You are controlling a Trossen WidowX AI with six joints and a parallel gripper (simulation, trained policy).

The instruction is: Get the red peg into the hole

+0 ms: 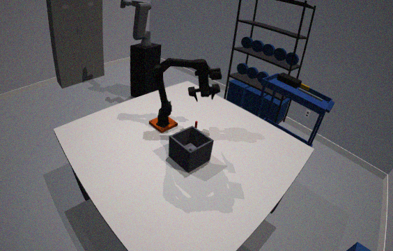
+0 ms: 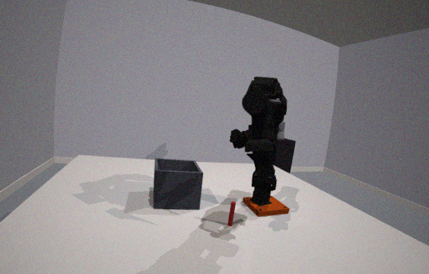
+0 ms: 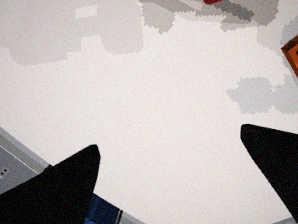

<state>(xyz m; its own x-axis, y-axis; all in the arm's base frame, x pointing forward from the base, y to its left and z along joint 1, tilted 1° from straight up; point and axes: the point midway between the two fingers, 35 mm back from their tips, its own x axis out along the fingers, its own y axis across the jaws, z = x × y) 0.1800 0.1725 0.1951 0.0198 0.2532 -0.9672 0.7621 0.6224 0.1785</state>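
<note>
Now: the red peg 140 mm below my gripper tip, 100 mm to the right of it and 10 mm ahead of it. From my gripper tip the other things lie so: plate: 320 mm to the right, 140 mm below, 120 mm ahead.
</note>
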